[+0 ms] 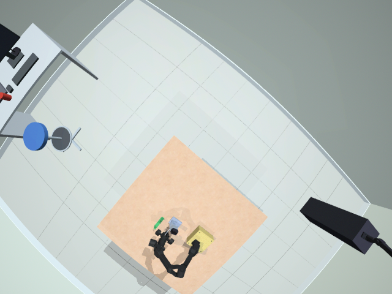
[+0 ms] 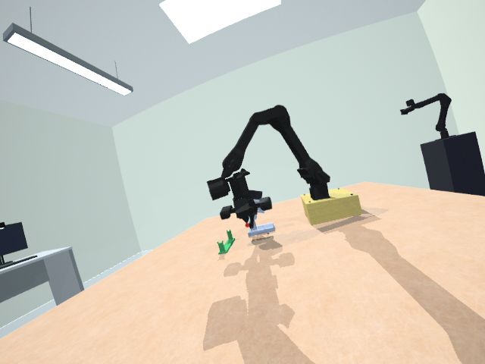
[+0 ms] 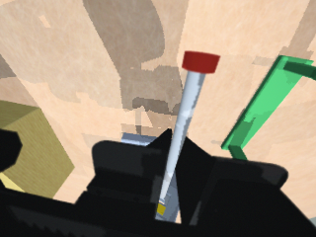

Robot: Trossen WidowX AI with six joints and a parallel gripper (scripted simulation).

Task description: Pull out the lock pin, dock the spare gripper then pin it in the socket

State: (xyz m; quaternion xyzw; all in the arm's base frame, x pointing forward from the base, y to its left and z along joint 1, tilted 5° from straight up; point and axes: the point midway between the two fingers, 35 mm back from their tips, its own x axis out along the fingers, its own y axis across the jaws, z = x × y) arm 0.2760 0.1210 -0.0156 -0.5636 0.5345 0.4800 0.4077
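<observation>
Right now my gripper tip is 10 cm to the left of the mount. The rest, counted from my gripper tip: spare gripper: 10 cm to the right, 7 cm above, 1 cm behind; green stand: 11 cm ahead, 2 cm to the left, 2 cm below.
</observation>
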